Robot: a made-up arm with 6 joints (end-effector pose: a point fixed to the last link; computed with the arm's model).
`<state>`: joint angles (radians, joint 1 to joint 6).
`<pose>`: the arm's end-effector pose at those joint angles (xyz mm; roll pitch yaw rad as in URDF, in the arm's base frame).
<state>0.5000 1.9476 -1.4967 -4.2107 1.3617 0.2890</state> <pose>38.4 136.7 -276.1 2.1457 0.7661 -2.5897</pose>
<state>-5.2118 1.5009 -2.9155 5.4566 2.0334 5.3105</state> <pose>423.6 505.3 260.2 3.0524 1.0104 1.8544</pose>
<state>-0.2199 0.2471 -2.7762 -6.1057 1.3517 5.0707</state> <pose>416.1 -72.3 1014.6 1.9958 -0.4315 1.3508</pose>
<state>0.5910 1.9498 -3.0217 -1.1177 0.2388 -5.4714</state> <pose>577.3 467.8 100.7 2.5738 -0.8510 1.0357</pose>
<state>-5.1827 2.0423 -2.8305 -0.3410 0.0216 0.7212</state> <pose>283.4 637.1 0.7 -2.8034 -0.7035 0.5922</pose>
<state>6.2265 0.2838 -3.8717 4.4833 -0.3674 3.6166</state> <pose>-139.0 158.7 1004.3 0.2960 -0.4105 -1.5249</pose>
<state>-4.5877 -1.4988 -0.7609 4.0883 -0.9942 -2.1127</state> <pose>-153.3 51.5 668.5 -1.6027 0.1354 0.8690</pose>
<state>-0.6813 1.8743 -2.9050 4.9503 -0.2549 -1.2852</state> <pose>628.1 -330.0 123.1 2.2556 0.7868 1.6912</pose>
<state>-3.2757 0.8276 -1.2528 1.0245 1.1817 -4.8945</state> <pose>-468.1 -13.8 30.9 2.2418 0.5059 0.5751</pose>
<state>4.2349 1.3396 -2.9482 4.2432 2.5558 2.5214</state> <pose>-392.1 -426.0 572.8 -1.3463 -0.1959 0.0078</pose>
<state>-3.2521 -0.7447 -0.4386 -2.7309 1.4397 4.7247</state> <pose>-422.0 97.5 578.5 -0.5457 0.3850 1.3085</pose>
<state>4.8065 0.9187 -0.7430 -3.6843 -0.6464 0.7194</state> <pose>-82.5 -82.5 74.1 -2.6181 -0.6378 1.3430</pose>
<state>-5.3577 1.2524 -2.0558 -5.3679 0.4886 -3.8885</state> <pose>449.2 555.3 100.7 2.7103 0.4475 -2.3267</pose>
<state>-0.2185 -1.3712 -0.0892 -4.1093 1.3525 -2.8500</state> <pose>334.8 22.3 568.0 0.9381 -0.4727 2.9143</pose>
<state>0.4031 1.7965 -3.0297 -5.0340 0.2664 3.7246</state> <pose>737.7 242.7 211.0 2.0053 -0.3314 2.0997</pose>
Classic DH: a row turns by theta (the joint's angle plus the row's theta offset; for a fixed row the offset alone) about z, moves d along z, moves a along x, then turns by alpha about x. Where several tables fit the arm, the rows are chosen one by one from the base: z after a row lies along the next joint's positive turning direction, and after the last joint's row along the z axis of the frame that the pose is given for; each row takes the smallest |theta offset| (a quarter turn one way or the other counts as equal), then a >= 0, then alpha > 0; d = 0 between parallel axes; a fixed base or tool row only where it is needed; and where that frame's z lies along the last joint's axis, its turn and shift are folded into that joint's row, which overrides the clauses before.
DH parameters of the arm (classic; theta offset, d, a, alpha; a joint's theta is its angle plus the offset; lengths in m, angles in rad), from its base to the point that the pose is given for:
joint 1: 0 0.385 0 -1.5708
joint 2: -1.3826 0 0.2352 0
joint 3: 1.3826 0 0.088 -1.5708
joint 4: 0 0.387 0 1.5708
joint 5: 0 0 0.111 -1.5708
joint 6: 0 0.142 0 0

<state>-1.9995 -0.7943 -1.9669 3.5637 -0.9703 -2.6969</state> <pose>35.4 -99.9 898.9 -1.1509 -0.9255 2.7264</pose>
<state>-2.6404 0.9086 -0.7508 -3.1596 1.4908 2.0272</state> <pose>-303.3 -168.9 -45.0 1.8349 -0.4454 -1.1671</pose>
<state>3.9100 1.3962 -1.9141 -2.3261 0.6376 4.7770</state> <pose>-421.6 -412.2 -69.0 -2.1462 0.4232 1.5563</pose>
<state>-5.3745 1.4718 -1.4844 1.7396 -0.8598 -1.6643</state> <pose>322.6 125.1 -30.8 2.2853 0.0583 0.8011</pose>
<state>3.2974 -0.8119 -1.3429 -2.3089 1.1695 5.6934</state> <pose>-243.2 27.2 998.7 0.7435 0.1038 -3.1210</pose>
